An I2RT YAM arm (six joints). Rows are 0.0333 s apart.
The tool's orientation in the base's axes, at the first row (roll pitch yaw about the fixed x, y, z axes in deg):
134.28, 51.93, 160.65
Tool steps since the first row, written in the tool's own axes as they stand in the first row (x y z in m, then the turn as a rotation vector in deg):
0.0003, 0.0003, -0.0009, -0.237, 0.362, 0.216
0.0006, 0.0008, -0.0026, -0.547, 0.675, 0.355
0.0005, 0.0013, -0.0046, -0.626, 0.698, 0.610
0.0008, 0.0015, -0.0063, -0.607, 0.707, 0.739
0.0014, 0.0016, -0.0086, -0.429, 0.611, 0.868
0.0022, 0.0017, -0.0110, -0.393, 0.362, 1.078
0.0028, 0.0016, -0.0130, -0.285, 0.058, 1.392
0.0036, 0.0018, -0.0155, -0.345, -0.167, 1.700
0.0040, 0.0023, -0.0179, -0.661, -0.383, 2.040
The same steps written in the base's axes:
-0.0009, -0.0001, 0.0003, 0.192, 0.364, 0.253
-0.0026, -0.0005, 0.0010, 0.384, 0.634, 0.576
-0.0042, -0.0011, 0.0022, 0.616, 0.763, 0.538
-0.0057, -0.0017, 0.0027, 0.699, 0.838, 0.472
-0.0078, -0.0026, 0.0033, 0.722, 0.857, 0.234
-0.0101, -0.0035, 0.0038, 0.935, 0.758, 0.005
-0.0119, -0.0045, 0.0041, 1.200, 0.678, -0.349
-0.0144, -0.0054, 0.0046, 1.536, 0.627, -0.534
-0.0165, -0.0061, 0.0056, 2.041, 0.548, -0.527

